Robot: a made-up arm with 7 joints. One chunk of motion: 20 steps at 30 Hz.
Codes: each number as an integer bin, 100 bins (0 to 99) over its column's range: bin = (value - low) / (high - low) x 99, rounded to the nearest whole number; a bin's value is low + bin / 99 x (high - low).
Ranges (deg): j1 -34..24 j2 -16..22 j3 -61..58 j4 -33..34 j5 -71..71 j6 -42..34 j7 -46..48
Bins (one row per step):
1: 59 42 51 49 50 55 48
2: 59 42 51 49 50 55 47
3: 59 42 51 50 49 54 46
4: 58 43 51 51 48 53 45
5: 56 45 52 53 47 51 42
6: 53 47 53 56 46 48 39
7: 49 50 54 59 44 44 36
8: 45 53 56 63 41 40 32
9: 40 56 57 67 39 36 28
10: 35 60 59 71 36 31 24
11: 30 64 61 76 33 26 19
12: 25 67 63 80 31 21 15
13: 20 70 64 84 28 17 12
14: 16 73 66 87 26 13 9
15: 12 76 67 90 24 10 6
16: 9 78 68 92 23 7 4
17: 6 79 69 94 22 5 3
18: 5 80 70 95 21 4 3
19: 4 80 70 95 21 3 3
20: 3 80 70 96 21 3 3
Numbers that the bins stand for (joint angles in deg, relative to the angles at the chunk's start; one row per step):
1: 0.57 0.12 0.30 0.16 0.72 0.22 -0.42
2: 0.57 0.12 0.30 0.16 0.72 0.22 -1.37
3: 0.57 0.12 0.30 0.84 -0.72 -0.55 -2.32
4: -0.02 0.51 0.30 1.52 -2.15 -1.31 -3.27
5: -1.19 1.27 1.51 2.87 -3.59 -2.85 -6.12
6: -2.95 2.04 2.71 4.90 -5.02 -5.15 -8.97
7: -5.29 3.19 3.91 6.93 -7.89 -8.22 -11.82
8: -7.64 4.34 6.31 9.64 -12.19 -11.29 -15.62
9: -10.57 5.49 7.52 12.34 -15.06 -14.36 -19.41
10: -13.49 7.03 9.92 15.05 -19.36 -18.20 -23.21
11: -16.42 8.57 12.32 18.43 -23.67 -22.04 -27.96
12: -19.35 9.72 14.73 21.14 -26.54 -25.88 -31.76
13: -22.28 10.87 15.93 23.85 -30.84 -28.95 -34.61
14: -24.63 12.02 18.33 25.88 -33.71 -32.02 -37.45
15: -26.97 13.17 19.54 27.91 -36.58 -34.32 -40.30
16: -28.73 13.94 20.74 29.26 -38.01 -36.63 -42.20
17: -30.48 14.32 21.94 30.62 -39.44 -38.16 -43.15
18: -31.07 14.71 23.14 31.29 -40.88 -38.93 -43.15
19: -31.66 14.71 23.14 31.29 -40.88 -39.70 -43.15
20: -32.24 14.71 23.14 31.97 -40.88 -39.70 -43.15

